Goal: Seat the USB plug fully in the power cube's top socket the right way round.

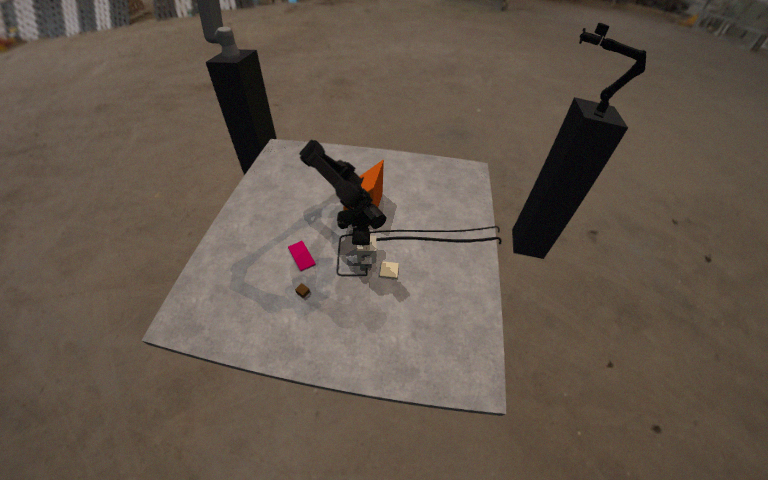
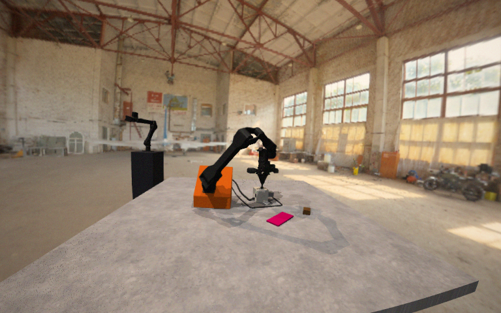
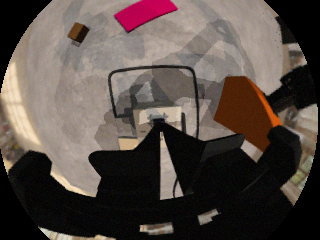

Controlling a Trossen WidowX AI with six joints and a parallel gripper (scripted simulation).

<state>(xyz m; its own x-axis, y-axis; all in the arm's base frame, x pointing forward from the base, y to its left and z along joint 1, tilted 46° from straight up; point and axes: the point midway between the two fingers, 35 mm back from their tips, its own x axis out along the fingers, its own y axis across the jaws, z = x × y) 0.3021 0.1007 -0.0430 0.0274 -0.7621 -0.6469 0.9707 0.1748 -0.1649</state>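
Now: the black USB plug 2 cm below my gripper tip. Also, from my gripper tip: pink flat card 7 cm ahead, 24 cm to the right, 10 cm below; cream square tile 5 cm ahead, 13 cm to the left, 10 cm below; small brown block 23 cm ahead, 17 cm to the right, 9 cm below.
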